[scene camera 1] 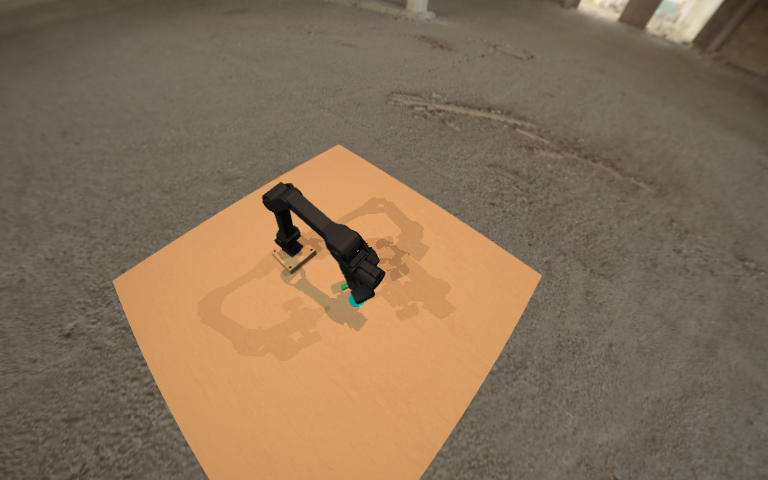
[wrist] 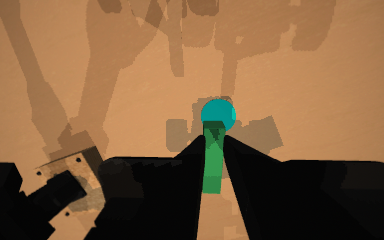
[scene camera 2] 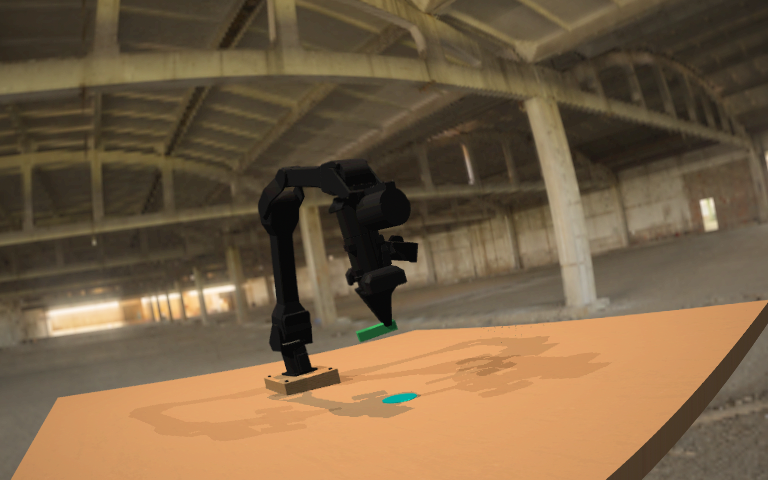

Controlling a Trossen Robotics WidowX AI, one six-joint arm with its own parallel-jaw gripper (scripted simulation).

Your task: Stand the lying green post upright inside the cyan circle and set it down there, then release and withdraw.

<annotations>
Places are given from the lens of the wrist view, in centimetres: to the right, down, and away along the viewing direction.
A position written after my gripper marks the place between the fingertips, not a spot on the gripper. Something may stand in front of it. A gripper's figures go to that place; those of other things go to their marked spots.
my gripper (wrist: 213, 140): 2, 2, 11
green post (wrist: 214, 131): 2, 1, 10
cyan circle (wrist: 216, 110): 4, -2, 24
The marked spots on the green post and the cyan circle are 14 cm apart.
</annotations>
